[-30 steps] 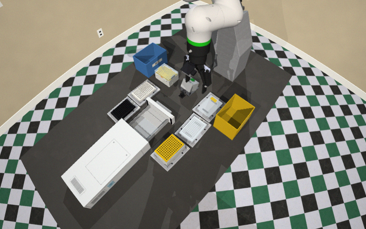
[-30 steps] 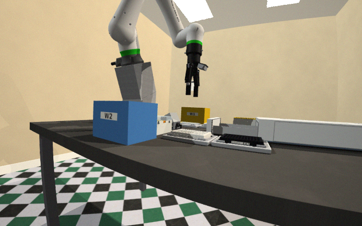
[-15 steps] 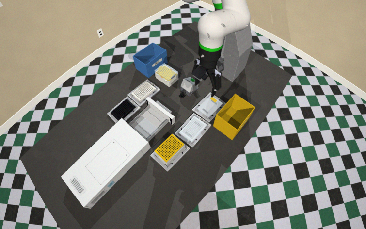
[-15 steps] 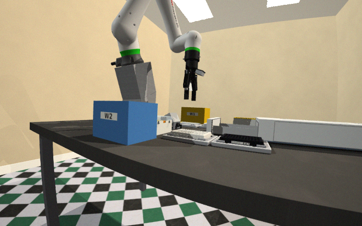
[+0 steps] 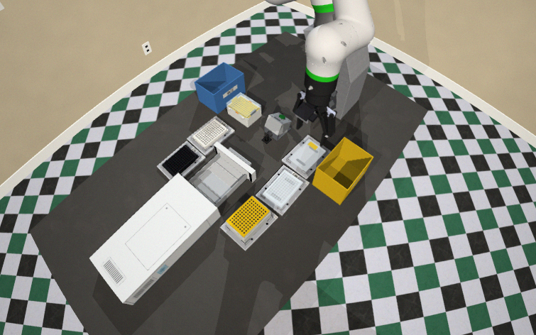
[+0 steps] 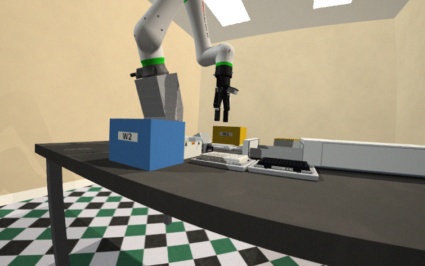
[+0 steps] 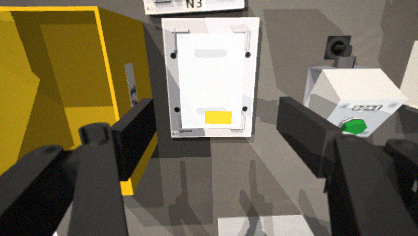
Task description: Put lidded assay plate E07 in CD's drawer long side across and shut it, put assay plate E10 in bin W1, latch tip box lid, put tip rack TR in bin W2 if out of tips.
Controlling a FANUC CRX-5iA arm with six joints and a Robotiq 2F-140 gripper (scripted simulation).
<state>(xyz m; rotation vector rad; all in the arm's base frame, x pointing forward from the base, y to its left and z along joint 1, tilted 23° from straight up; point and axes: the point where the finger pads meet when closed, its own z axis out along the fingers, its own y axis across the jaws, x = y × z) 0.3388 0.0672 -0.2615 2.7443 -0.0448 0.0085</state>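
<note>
My hand is 15 cm above the lid. The rest, counted from my hand: yellow bin W1: 1 cm behind, 15 cm to the left, 13 cm below; DONE key box: 3 cm behind, 17 cm to the right, 11 cm below; nest N3: 17 cm ahead, 2 cm to the left, 16 cm below.
</note>
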